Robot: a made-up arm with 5 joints.
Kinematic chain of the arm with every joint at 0, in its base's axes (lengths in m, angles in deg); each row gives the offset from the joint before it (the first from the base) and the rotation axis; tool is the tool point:
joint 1: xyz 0 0 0.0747 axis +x
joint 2: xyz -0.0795 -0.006 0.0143 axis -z
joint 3: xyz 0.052 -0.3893 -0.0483 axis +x
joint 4: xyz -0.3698 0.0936 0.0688 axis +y
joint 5: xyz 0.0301 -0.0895 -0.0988 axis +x
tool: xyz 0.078 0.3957 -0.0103
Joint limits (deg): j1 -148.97..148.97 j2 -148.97..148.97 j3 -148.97..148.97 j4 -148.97..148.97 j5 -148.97..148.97
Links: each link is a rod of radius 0.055 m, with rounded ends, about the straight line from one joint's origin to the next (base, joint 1, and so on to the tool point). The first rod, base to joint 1, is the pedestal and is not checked.
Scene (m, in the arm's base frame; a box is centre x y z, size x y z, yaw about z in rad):
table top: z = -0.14
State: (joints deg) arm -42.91 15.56 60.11 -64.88 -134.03
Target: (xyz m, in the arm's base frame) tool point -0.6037 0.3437 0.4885
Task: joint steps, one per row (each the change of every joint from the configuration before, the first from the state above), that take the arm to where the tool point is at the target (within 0.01 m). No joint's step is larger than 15 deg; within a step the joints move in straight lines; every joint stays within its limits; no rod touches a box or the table.
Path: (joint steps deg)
1: -12.71 6.78 -7.19 -10.21 3.00
2: -12.71 6.78 -7.19 -10.22 3.00
3: -12.70 6.78 -7.19 -10.21 3.00
4: -12.71 6.78 -7.19 -10.22 3.00
5: -12.71 6.79 -7.19 -10.21 3.00

